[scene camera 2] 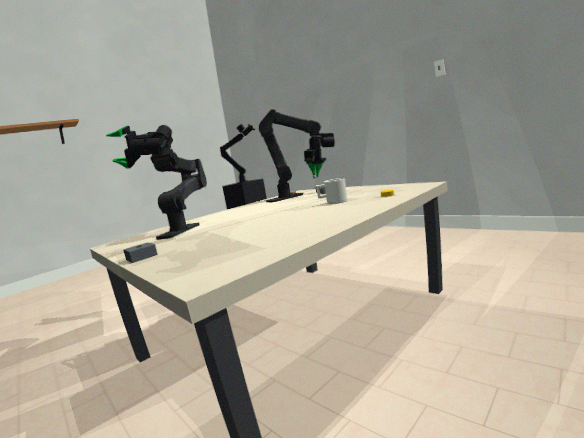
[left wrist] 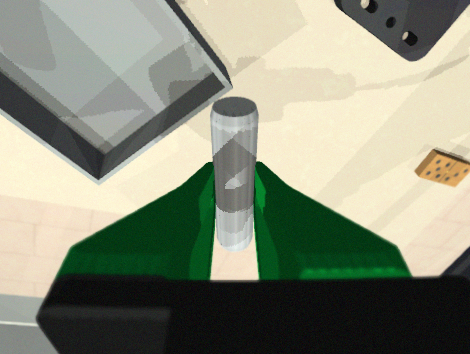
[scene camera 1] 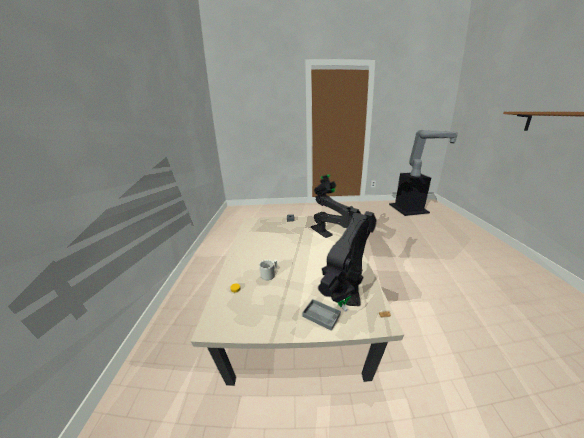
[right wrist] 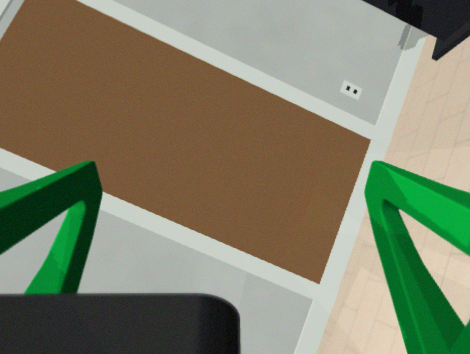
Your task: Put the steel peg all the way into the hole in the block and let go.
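Where they show: left gripper, fingertip midpoint: point(scene camera 2: 315, 177) point(left wrist: 234, 175) point(scene camera 1: 341, 305); right gripper, fingertip midpoint: point(scene camera 2: 109, 147) point(scene camera 1: 332, 180) point(right wrist: 233, 176); left arm's base at its link origin: point(scene camera 2: 285, 198); right arm's base at its link origin: point(scene camera 2: 179, 231) point(scene camera 1: 321, 231).
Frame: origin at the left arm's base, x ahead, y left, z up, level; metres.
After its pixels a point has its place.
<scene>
The steel peg point(left wrist: 234, 175) @[x 0.071, y 0.164, z 0.092 m] point(scene camera 1: 345, 308) @[x 0.052, y 0.197, z 0.092 m] is a smooth grey cylinder. My left gripper point(left wrist: 234, 175) @[x 0.065, y 0.171, z 0.081 m] point(scene camera 2: 315, 175) @[x 0.065, y 0.171, z 0.081 m] is shut on it and holds it above the table, beside a corner of the grey tray. The dark block point(scene camera 2: 140, 252) @[x 0.479, y -0.802, z 0.021 m] point(scene camera 1: 290, 218) @[x 0.441, y -0.765, z 0.027 m] lies near the table's far end in scene camera 1 and near the left corner in scene camera 2, with a small hole in its top. It is far from the left gripper. My right gripper point(right wrist: 233, 176) @[x 0.098, y -0.787, z 0.355 m] point(scene camera 2: 120, 148) @[x 0.098, y -0.787, z 0.355 m] is open and empty, raised high and pointing away from the table.
A grey tray point(scene camera 1: 312, 323) @[x 0.187, y 0.206, z 0.001 m] point(left wrist: 165, 112) @[x 0.084, y 0.194, z 0.008 m] lies near the left arm's base. A grey mug point(scene camera 1: 267, 270) @[x 0.446, y -0.032, z 0.072 m] point(scene camera 2: 336, 191) @[x 0.491, y -0.094, z 0.046 m] and a yellow disc point(scene camera 1: 235, 288) @[x 0.599, y 0.072, z 0.019 m] point(scene camera 2: 387, 193) @[x 0.622, y 0.040, z 0.012 m] stand on the table point(scene camera 1: 250, 320) @[x 0.464, y 0.237, z 0.000 m]. An orange domino point(scene camera 1: 384, 314) @[x -0.136, y 0.149, z 0.008 m] point(left wrist: 444, 168) @[x -0.133, y 0.143, z 0.008 m] lies near the table's right edge in scene camera 1.
</scene>
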